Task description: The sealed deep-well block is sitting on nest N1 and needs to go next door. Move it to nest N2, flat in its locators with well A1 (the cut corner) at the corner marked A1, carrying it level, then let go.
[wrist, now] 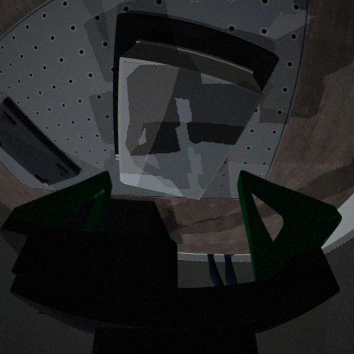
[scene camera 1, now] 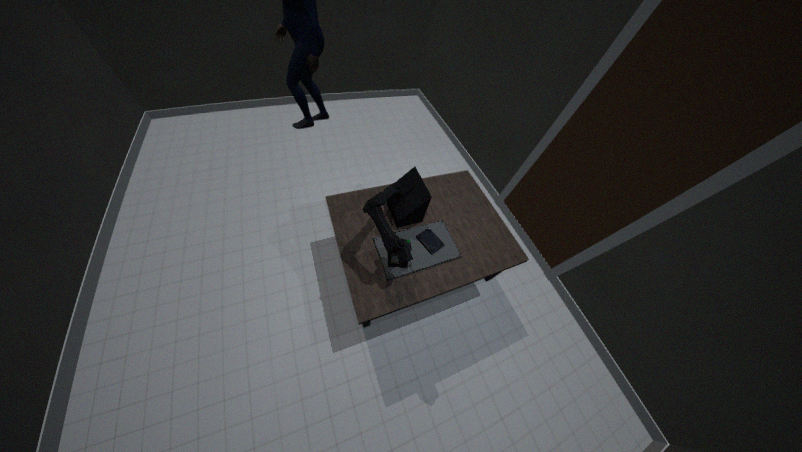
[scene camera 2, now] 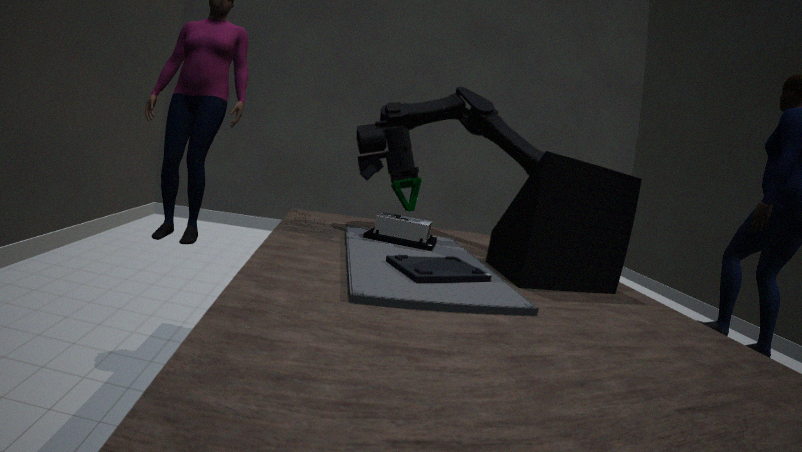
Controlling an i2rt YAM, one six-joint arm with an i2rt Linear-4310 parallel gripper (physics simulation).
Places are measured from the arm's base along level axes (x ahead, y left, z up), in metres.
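Pixels of known places: gripper, fingertip midpoint: (wrist: 174, 177) (scene camera 2: 409, 210); arm's base, origin of the base link: (scene camera 1: 402, 193) (scene camera 2: 568, 213).
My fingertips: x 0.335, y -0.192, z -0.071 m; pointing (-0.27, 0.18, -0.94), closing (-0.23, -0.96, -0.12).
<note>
For each thing: its top centre in the pictures, then the offset to it from my fingertips. Level surfaces: height alone.
- sealed deep-well block, middle of its top: (wrist: 171, 149) (scene camera 2: 405, 218) dx +0.009, dy +0.002, dz -0.019 m
- dark nest N1, middle of its top: (wrist: 175, 122) (scene camera 2: 402, 231) (scene camera 1: 397, 253) dx +0.010, dy +0.003, dz -0.051 m
- grey perforated plate, middle of its top: (wrist: 62, 132) (scene camera 2: 418, 256) (scene camera 1: 418, 247) dx +0.013, dy +0.155, dz -0.072 m
- wooden table, its level: dz -0.086 m
The sealed deep-well block (scene camera 2: 401, 227) (wrist: 185, 110), pale with a shiny top, sits on the dark nest N1 (scene camera 2: 387, 241) (wrist: 195, 31). The other dark nest, N2 (scene camera 1: 430, 240) (scene camera 2: 443, 269) (wrist: 35, 145), is low and flat, with raised corner locators and no block on it. My gripper (scene camera 2: 410, 208) (wrist: 174, 177) has green fingers that stand wide open with nothing between them. It hangs above the block, apart from it, pointing down. In scene camera 1 the arm hides the block. The A1 mark and the cut corner cannot be made out clearly.
Both nests stand on a grey perforated plate (scene camera 1: 449, 247) (scene camera 2: 381, 294) (wrist: 55, 65) on the wooden table (scene camera 1: 488, 224) (scene camera 2: 314, 381). The large black box (scene camera 1: 414, 210) (scene camera 2: 567, 230) at the arm's base stands beside the plate. Two people stand on the floor beyond the table.
</note>
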